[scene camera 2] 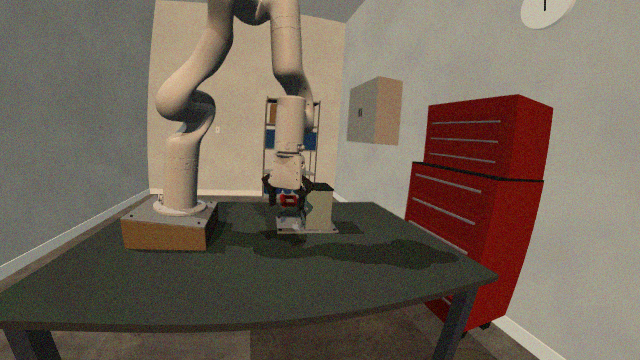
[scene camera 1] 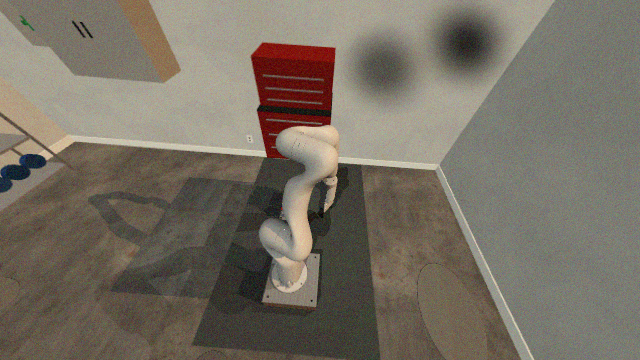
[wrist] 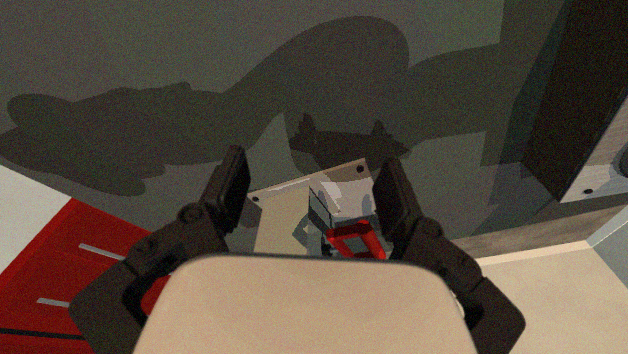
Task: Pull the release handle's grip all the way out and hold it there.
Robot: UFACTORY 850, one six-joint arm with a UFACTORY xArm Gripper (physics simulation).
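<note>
The release handle's red loop-shaped grip (scene camera 2: 282,201) (wrist: 350,231) is on the side of a beige block-shaped housing (scene camera 2: 320,210) (wrist: 280,225). The housing stands on a light base plate (scene camera 2: 327,231) with dark screw holes. My gripper (scene camera 2: 287,204) (wrist: 314,168) is open and empty, pointing down. In scene camera 2 the grip shows in the gap between the fingers. In the wrist view it lies low, beside the right finger, partly cut off by the pale gripper body; its exact depth relative to the fingers is unclear. In scene camera 1 the arm mostly hides the device.
The arm's base stands on a wooden block with a metal top plate (scene camera 1: 312,280) (scene camera 2: 165,236) on the dark table (scene camera 1: 345,300) (scene camera 2: 200,290). A red tool cabinet (scene camera 1: 295,67) (scene camera 2: 475,145) stands beyond the table. A shelf unit is farther back.
</note>
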